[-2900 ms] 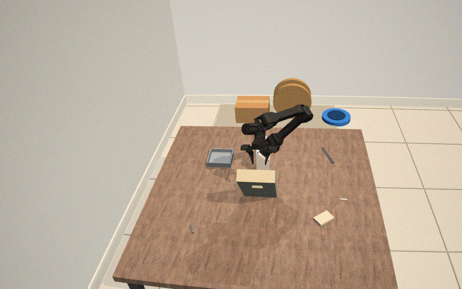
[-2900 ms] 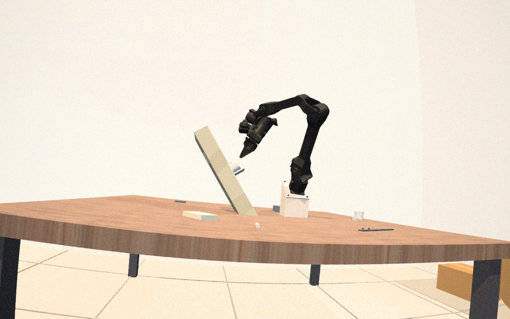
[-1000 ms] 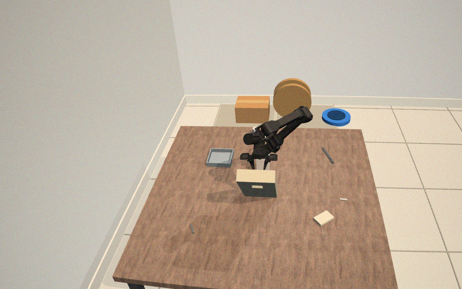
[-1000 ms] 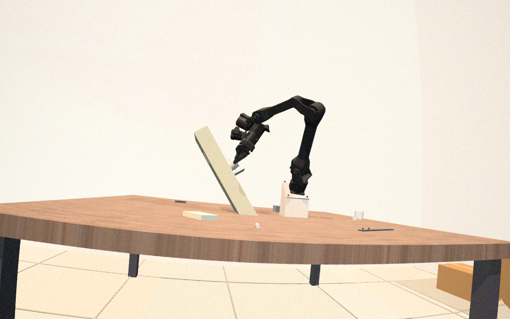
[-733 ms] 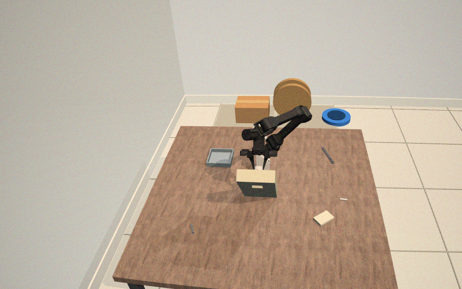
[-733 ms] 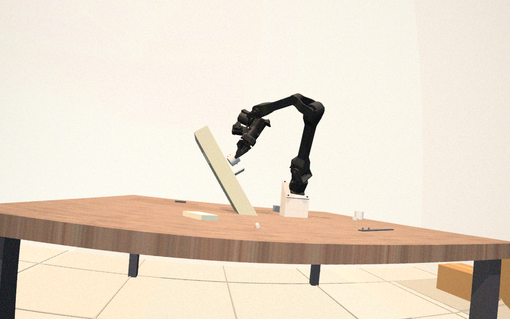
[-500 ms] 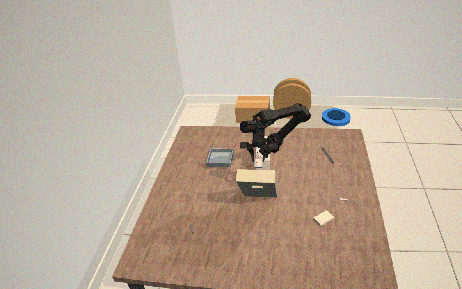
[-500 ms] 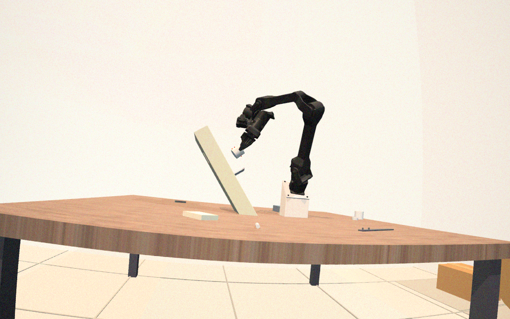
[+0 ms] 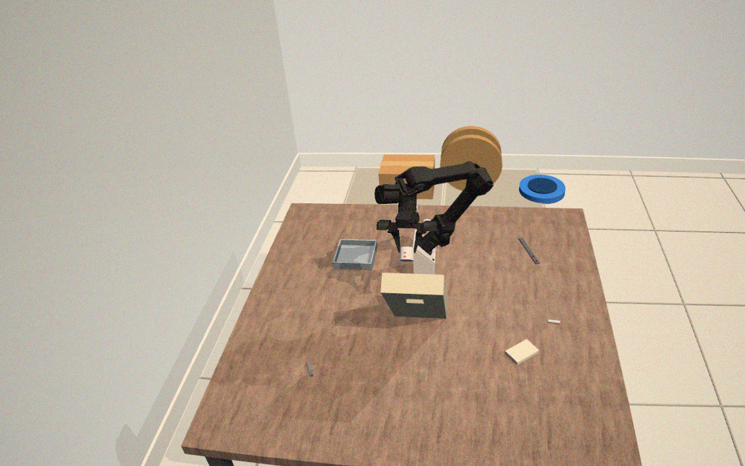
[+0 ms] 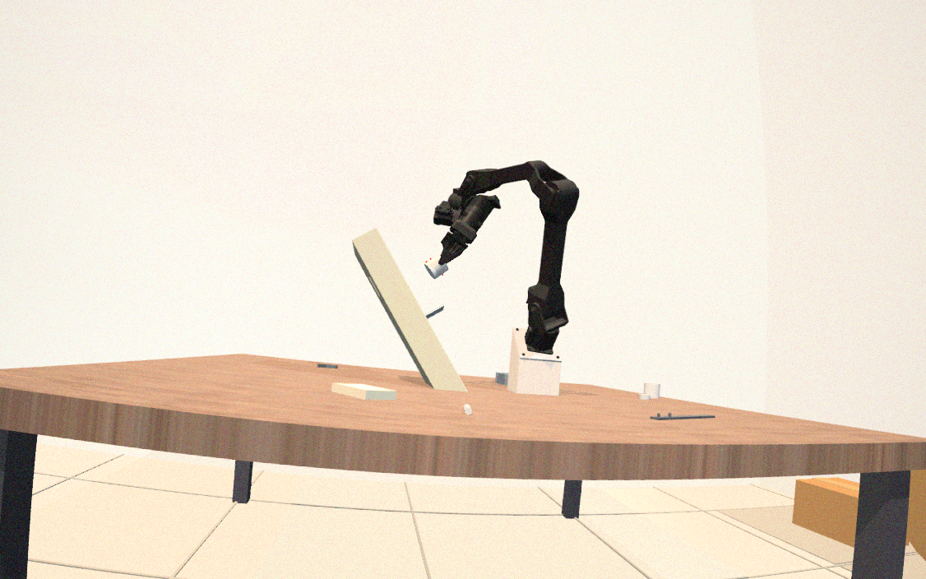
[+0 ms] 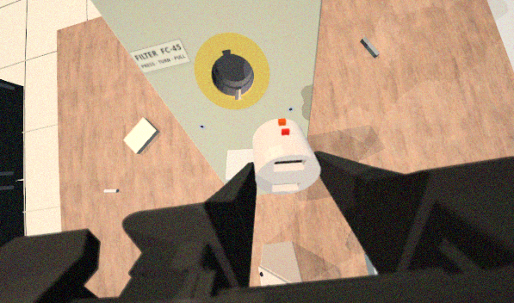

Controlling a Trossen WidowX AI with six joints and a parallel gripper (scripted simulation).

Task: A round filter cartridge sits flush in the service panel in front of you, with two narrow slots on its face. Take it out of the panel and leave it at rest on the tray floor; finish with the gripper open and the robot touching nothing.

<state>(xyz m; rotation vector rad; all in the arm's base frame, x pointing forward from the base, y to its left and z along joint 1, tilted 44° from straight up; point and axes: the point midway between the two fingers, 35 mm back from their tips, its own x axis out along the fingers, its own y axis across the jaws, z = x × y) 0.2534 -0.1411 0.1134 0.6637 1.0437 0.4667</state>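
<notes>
Now: gripper tip 31 cm past the grey tray, 28 cm above it and 26 cm to the left of it. Round my gripper tip: beige service panel: 12 cm below, 7 cm ahead, 4 cm to the left; filter cartridge: right at my gripper tip; beige block: 38 cm to the left, 28 cm below, 13 cm ahead.
</notes>
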